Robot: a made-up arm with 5 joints.
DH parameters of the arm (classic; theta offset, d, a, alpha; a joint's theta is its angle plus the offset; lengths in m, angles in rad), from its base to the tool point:
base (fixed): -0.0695 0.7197 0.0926 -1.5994
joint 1: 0 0.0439 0.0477 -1.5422
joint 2: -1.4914 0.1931 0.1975 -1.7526
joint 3: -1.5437 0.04 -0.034 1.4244
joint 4: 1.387 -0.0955 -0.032 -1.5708
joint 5: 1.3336 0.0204 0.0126 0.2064
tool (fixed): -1.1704 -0.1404 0 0
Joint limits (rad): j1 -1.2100..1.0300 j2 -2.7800..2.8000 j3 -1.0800..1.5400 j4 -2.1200..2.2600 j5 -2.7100..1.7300
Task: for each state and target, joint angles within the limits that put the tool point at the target. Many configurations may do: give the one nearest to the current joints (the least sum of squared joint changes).
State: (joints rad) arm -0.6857 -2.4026 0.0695 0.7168 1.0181
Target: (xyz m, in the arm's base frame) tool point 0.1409 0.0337 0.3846
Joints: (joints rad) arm -1.1102 -1.9712 0.5157 1.2737 1.2974
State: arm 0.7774 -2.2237 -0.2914 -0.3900 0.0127
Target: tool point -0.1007 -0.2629 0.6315
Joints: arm 1.0062 -2.6955 -0.2796 -1.0592 -0.1132
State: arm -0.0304 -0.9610 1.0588 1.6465 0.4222
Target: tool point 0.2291 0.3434 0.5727
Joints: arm 0.2341 -0.1660 0.8094 1.6197 0.5577
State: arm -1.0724 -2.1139 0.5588 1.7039 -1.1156
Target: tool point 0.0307 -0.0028 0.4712
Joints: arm -1.1238 -2.1738 0.7888 1.8685 -1.1695
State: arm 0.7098 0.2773 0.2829 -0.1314 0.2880
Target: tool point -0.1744 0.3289 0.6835
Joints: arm 1.0300 -0.6435 0.0919 0.2920 -0.1105
